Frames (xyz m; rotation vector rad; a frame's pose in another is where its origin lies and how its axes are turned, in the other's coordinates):
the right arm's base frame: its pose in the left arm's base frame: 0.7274 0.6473 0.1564 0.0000 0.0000 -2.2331
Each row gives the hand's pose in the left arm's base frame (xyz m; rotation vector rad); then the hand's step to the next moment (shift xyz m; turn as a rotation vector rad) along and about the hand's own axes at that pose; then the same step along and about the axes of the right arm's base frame.
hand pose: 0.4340 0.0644 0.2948 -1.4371 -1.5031 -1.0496
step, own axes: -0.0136 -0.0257 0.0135 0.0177 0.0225 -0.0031
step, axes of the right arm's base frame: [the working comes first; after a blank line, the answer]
step, axes of the left arm's base frame: -0.0250 0.0076 -0.0185 0.0217 0.0035 0.0186

0.0094 -0.0244 -0.0185 -0.0161 0.0149 0.0186
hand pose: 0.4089 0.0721 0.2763 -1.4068 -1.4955 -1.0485
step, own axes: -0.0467 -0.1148 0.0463 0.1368 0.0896 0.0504
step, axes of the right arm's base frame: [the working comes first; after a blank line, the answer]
step, axes of the left arm's base frame: -0.1132 0.0249 -0.0638 0.0820 0.0949 0.1165

0.0500 -0.1046 -0.0638 -0.1252 0.0063 0.1165
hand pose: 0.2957 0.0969 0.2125 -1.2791 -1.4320 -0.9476
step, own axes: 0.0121 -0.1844 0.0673 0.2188 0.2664 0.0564
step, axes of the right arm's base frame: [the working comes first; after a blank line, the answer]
step, axes of the left arm's base frame: -0.1925 0.0400 0.0044 0.2564 0.1468 0.1863

0.0868 -0.1764 0.0044 -0.2735 0.1119 0.1863
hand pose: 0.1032 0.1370 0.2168 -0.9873 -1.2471 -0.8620
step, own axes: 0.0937 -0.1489 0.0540 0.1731 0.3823 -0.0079
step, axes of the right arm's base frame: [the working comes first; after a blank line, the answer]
step, axes of the left arm's base frame: -0.1446 -0.0016 0.1138 0.3804 0.1272 0.1237

0.0902 -0.1131 0.1138 -0.3342 0.2217 0.1237
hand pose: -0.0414 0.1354 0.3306 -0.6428 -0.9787 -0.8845
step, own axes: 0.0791 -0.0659 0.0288 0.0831 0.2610 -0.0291
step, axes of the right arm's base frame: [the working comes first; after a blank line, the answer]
step, axes of the left arm's base frame: -0.0473 -0.0369 0.0885 0.2601 0.0798 0.0427

0.0581 -0.0146 0.0885 -0.2229 0.1561 0.0427
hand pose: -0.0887 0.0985 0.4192 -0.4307 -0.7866 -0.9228
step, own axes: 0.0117 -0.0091 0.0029 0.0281 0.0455 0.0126
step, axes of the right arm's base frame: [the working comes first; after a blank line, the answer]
step, axes of the left arm's base frame: -0.0046 -0.0095 0.0108 0.0429 0.0178 0.0293

0.0103 0.0022 0.0108 -0.0405 0.0229 0.0293
